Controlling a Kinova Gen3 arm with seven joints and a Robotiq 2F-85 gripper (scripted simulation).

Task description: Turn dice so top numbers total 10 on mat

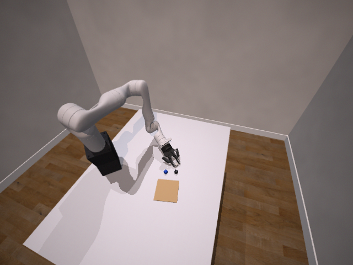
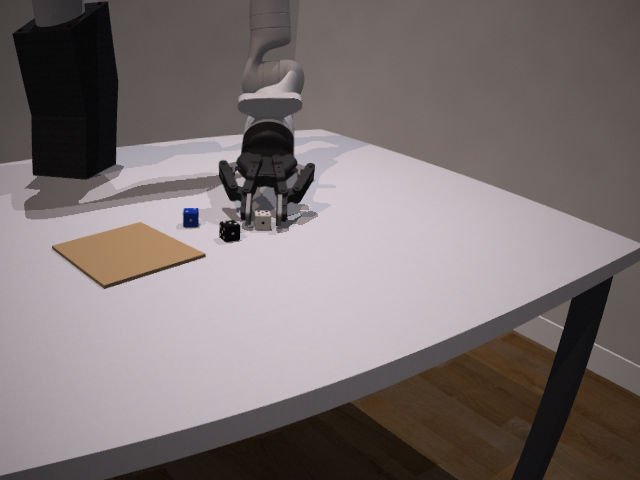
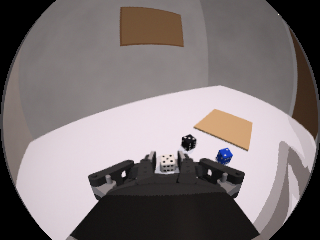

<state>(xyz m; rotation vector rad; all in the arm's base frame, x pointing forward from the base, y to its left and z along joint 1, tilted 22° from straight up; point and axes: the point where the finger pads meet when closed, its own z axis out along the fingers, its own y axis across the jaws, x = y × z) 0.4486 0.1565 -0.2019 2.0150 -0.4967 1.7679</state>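
Now: the white die 1 cm below my hand. The rest, counted from my hand: blue die 5 cm behind, 8 cm to the right, 1 cm below; tan mat 1 cm ahead, 20 cm to the right, 2 cm below; black die 2 cm ahead, 6 cm to the right, 1 cm below.
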